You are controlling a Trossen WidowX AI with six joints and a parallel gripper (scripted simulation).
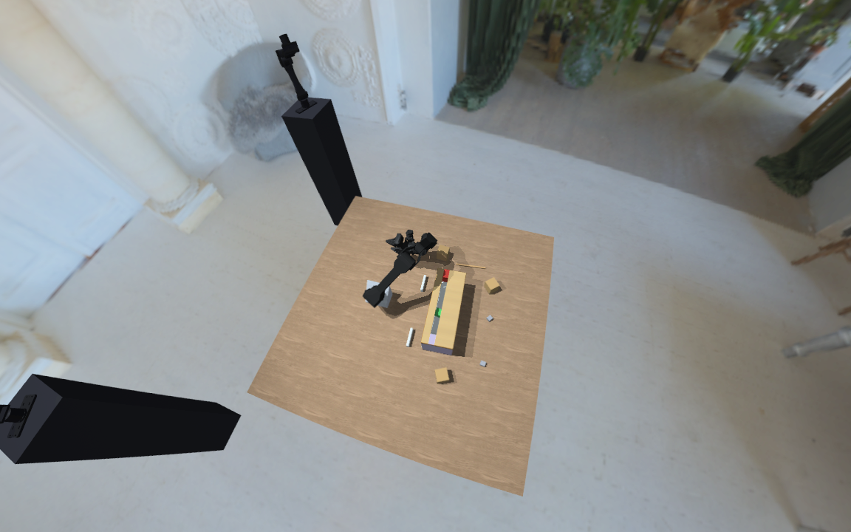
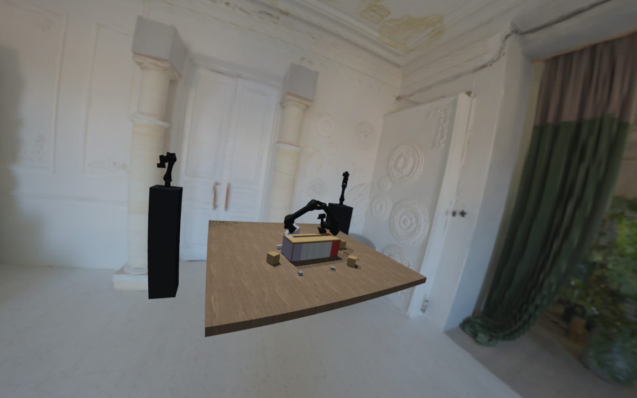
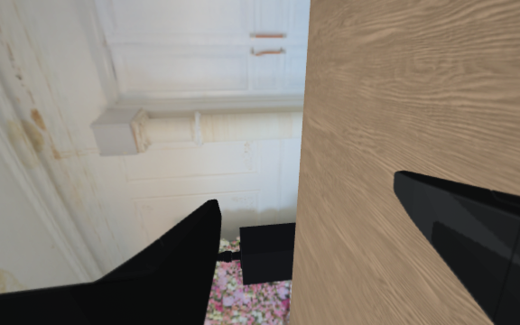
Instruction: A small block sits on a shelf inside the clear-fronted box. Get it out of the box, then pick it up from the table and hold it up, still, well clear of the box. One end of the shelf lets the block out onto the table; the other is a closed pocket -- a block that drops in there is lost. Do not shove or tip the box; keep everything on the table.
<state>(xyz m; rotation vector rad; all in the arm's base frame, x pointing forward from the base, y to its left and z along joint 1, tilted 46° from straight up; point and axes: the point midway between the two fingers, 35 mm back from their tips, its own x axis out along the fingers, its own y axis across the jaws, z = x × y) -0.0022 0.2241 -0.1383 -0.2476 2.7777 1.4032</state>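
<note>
The tan box is 340 mm ahead of my gripper tip, 250 mm to the right of it and 70 mm below it. Also, from my gripper tip: green block (360 mm ahead, 270 mm to the right, 40 mm below); then thin stick (440 mm ahead, 120 mm below, 70 mm to the left).
</note>
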